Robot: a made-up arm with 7 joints.
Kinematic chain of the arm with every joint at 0, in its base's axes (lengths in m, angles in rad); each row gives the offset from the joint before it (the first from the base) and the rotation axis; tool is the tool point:
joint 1: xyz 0 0 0 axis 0 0.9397 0.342
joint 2: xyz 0 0 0 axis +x
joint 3: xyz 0 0 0 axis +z
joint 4: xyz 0.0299 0 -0.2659 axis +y
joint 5: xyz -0.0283 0 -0.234 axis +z
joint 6: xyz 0 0 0 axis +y
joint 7: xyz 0 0 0 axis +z
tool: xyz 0 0 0
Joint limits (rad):
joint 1: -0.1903..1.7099
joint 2: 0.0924..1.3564
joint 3: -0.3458..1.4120
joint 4: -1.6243..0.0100
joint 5: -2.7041..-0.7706
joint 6: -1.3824..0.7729
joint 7: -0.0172..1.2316
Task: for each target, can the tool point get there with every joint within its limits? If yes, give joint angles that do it. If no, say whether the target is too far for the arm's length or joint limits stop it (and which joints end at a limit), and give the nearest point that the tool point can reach.
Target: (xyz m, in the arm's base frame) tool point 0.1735 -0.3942 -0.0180
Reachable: no: joint limits stop it (at a limit: joint 1, joint 2, joint 3, joint 4) | nearest point 0.2921 -0.0812 -0.2402 | short by 0.402 m
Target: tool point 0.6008 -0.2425 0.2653
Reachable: no: too far | nearest point 0.2983 -0.0646 -0.2376 | short by 0.613 m
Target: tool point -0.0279 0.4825 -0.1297
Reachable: yes | joints 0.2982 1.1369 0.9928 -0.4467 -1.0066 -1.1084 0.1621
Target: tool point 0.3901 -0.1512 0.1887
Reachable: no: joint limits stop it (at a limit: joint 1, joint 2, joint 4) | nearest point 0.2998 -0.0600 -0.2369 | short by 0.444 m
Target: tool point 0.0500 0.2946 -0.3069
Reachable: yes | joints 0.4037 0.4029 0.6571 -1.3399 -1.5184 -0.8451 0.7527
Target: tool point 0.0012 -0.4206 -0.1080
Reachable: no: joint limits stop it (at a limit: joint 1, joint 2, joint 3, joint 4) | nearest point 0.2921 -0.0812 -0.2402 | short by 0.466 m
